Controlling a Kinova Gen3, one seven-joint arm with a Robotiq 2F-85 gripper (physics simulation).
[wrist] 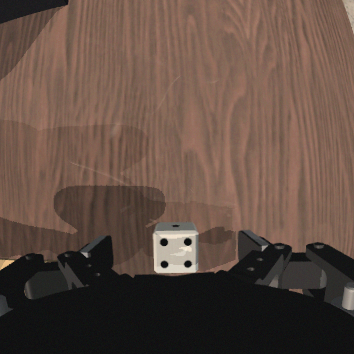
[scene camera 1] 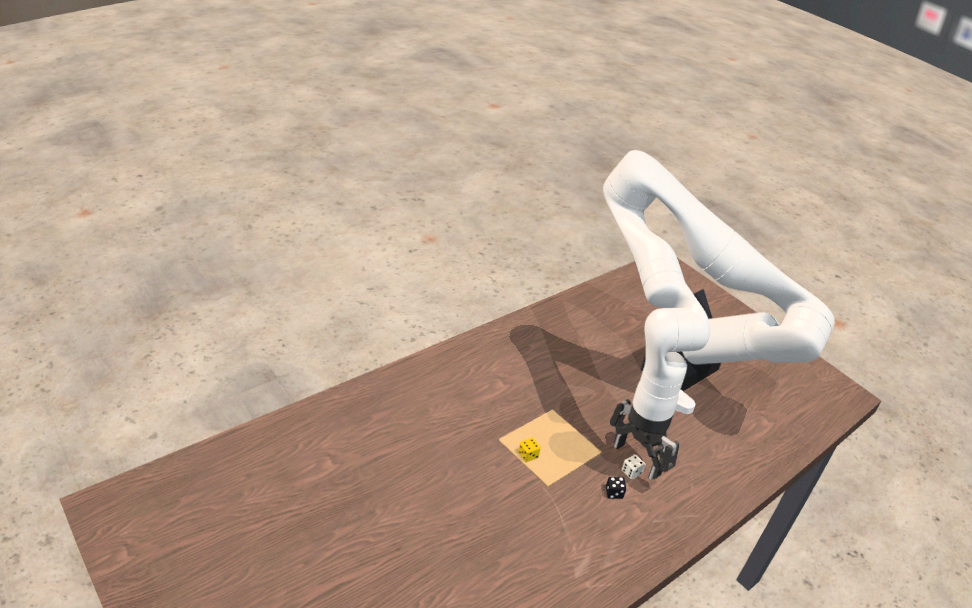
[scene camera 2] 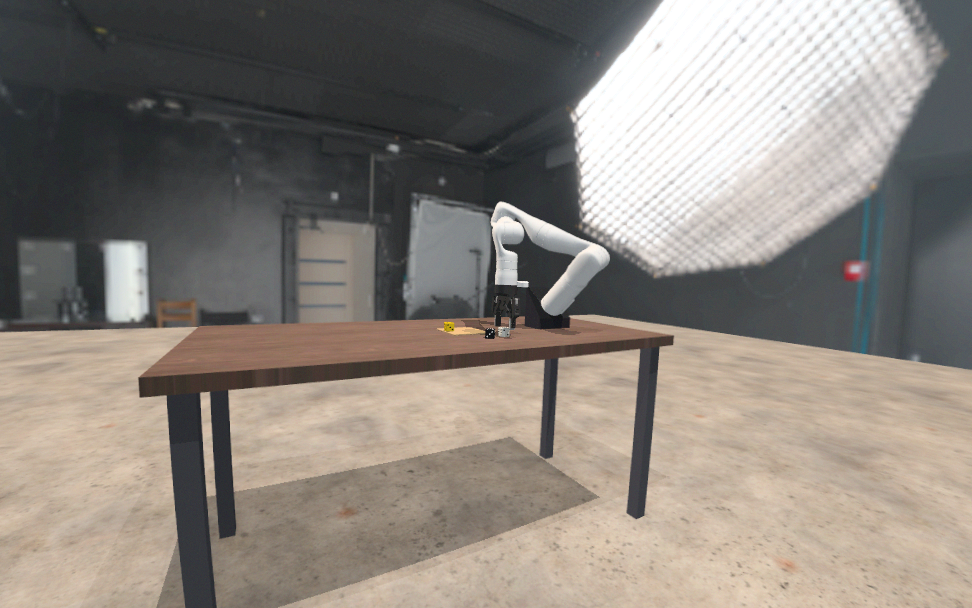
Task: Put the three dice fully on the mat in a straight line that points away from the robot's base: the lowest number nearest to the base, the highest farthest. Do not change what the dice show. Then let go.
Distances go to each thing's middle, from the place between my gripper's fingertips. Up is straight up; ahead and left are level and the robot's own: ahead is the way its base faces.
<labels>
My gripper is now 120 mm to the left of the tan mat (scene camera 1: 563,449), 110 mm short of it and 30 mm above it.
</labels>
